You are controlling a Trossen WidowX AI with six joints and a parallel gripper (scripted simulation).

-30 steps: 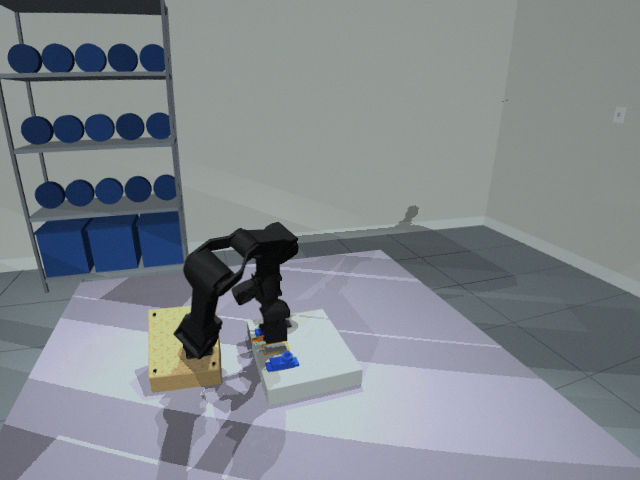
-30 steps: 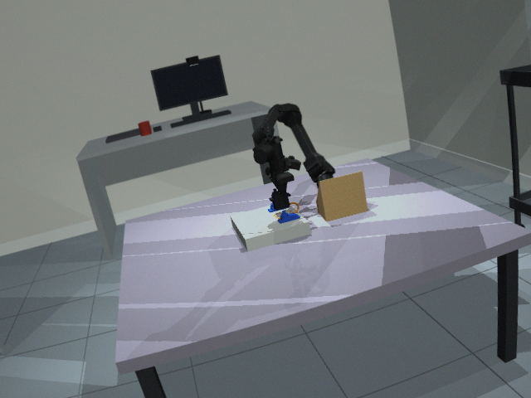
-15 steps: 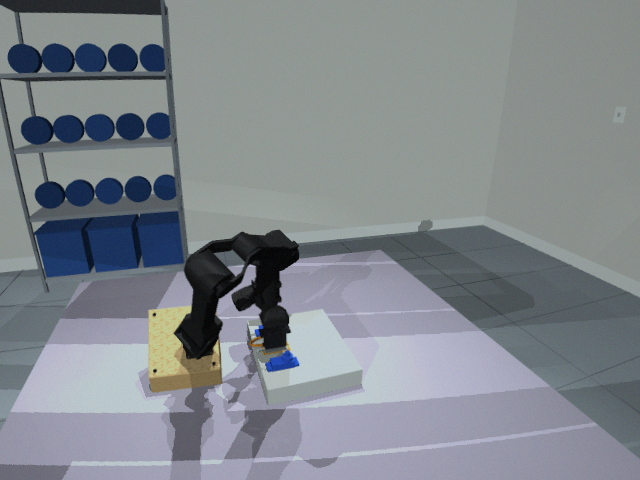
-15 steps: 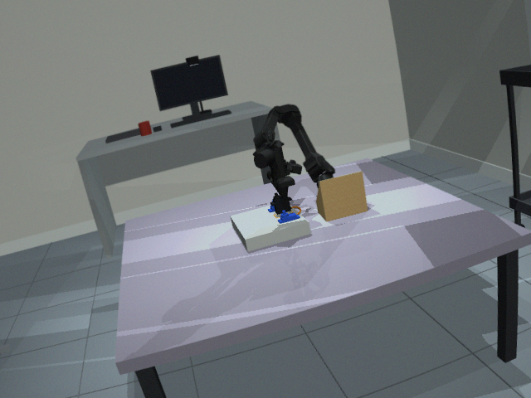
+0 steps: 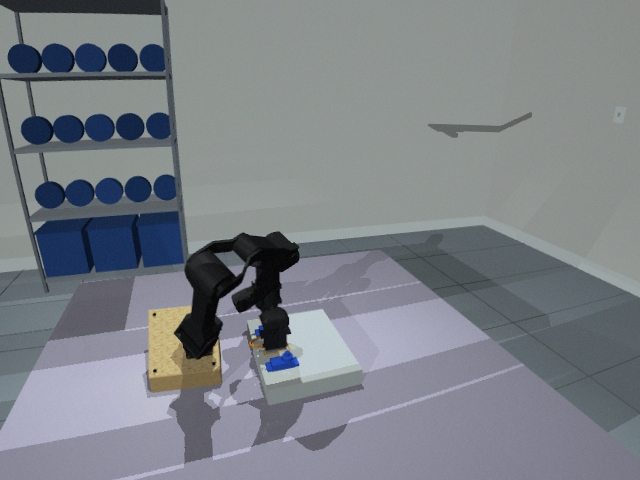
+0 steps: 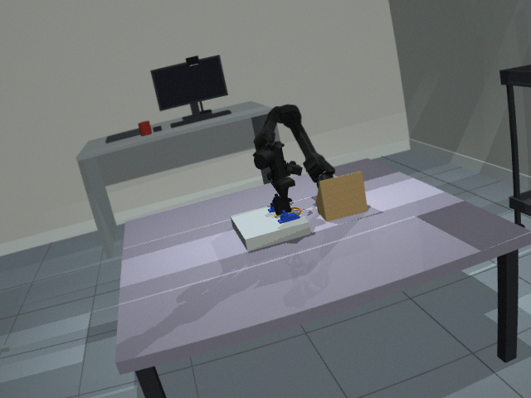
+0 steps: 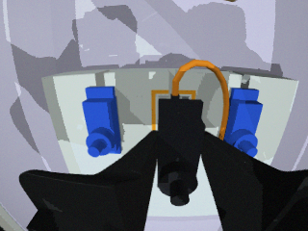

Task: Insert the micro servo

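My gripper tip is now 12 cm short of the deck block and 8 cm above it.
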